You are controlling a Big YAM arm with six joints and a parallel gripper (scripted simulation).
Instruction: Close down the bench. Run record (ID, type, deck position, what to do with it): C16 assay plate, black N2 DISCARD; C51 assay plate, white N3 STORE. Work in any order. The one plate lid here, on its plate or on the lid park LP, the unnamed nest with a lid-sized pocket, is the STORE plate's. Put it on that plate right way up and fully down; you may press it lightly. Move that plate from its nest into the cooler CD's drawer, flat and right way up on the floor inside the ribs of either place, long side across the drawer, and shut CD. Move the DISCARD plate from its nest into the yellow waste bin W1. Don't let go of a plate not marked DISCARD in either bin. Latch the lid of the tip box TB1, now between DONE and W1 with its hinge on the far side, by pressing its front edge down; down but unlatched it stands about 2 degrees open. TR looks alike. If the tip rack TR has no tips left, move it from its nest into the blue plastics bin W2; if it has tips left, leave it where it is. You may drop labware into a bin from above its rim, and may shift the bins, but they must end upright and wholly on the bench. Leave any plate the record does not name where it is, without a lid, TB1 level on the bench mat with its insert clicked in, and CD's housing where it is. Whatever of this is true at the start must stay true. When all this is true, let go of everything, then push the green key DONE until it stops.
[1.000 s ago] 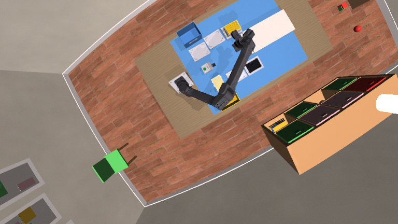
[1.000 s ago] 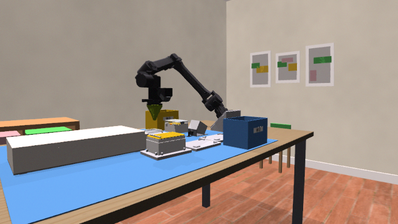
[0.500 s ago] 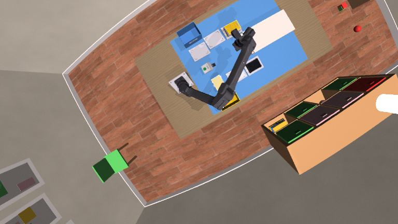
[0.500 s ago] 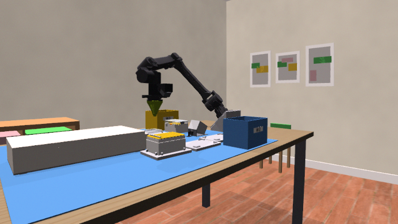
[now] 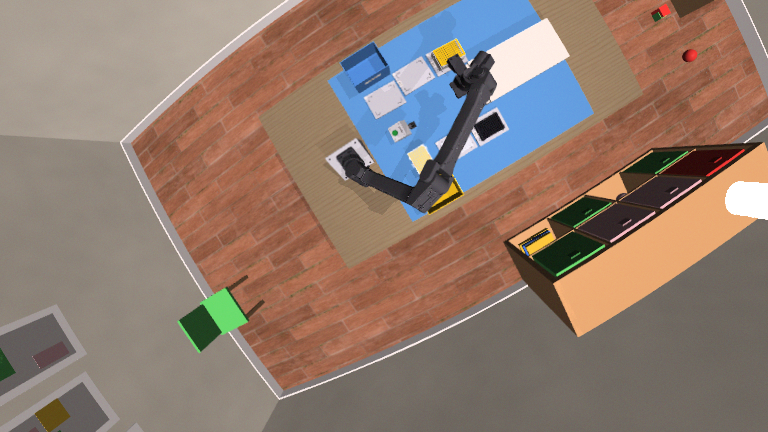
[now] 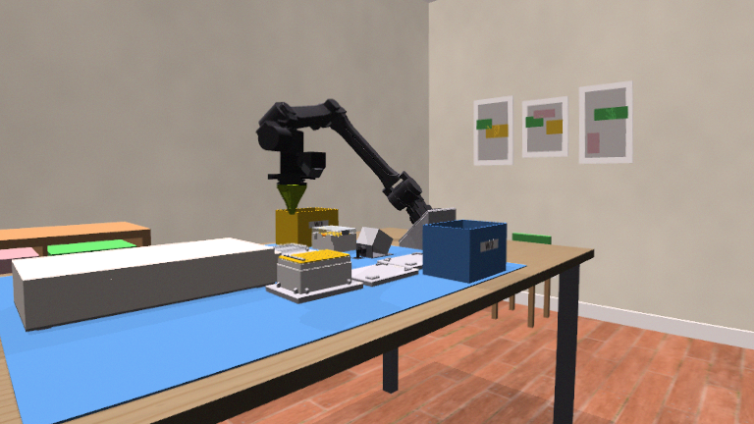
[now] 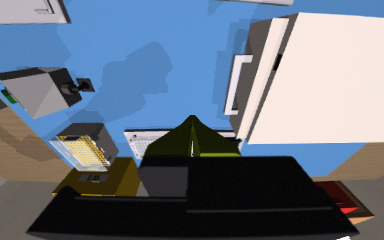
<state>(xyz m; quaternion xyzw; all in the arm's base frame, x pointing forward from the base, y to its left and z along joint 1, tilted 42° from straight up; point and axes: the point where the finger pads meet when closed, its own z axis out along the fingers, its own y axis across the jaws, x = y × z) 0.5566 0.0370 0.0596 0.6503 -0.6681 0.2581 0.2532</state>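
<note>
Right now the black plate is 7 cm ahead of my hand, 20 cm to the right of it and 13 cm below it. Round my hand: tip rack TR (7 cm ahead, 18 cm to the left, 9 cm below); plate lid (19 cm ahead, 1 cm to the right, 12 cm below); white plate (19 cm ahead, 1 cm to the right, 13 cm below).
</note>
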